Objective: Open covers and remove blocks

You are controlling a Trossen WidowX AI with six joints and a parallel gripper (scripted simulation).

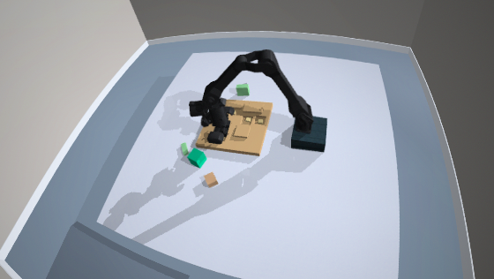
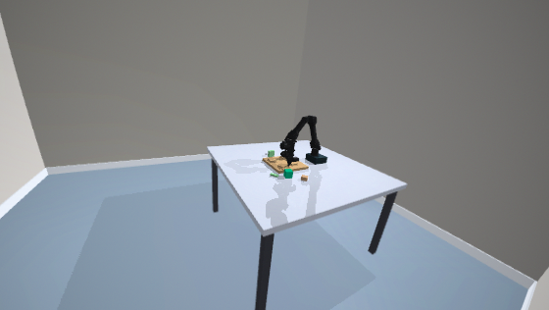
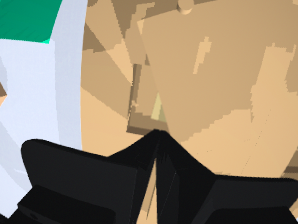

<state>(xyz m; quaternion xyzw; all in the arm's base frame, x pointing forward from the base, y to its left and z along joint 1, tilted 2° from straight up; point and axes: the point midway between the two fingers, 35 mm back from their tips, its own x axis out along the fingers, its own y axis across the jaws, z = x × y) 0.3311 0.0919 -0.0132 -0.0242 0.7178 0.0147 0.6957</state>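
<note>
Now: gripper tip 10 cm to the left of the tan puzzle board and 1 cm past it. From my gripper tip the other things lie so: tan cube 21 cm to the left, 1 cm below, 1 cm behind; light green bar 18 cm ahead, 9 cm to the left, 2 cm below; green cube 14 cm to the left, 8 cm ahead.
</note>
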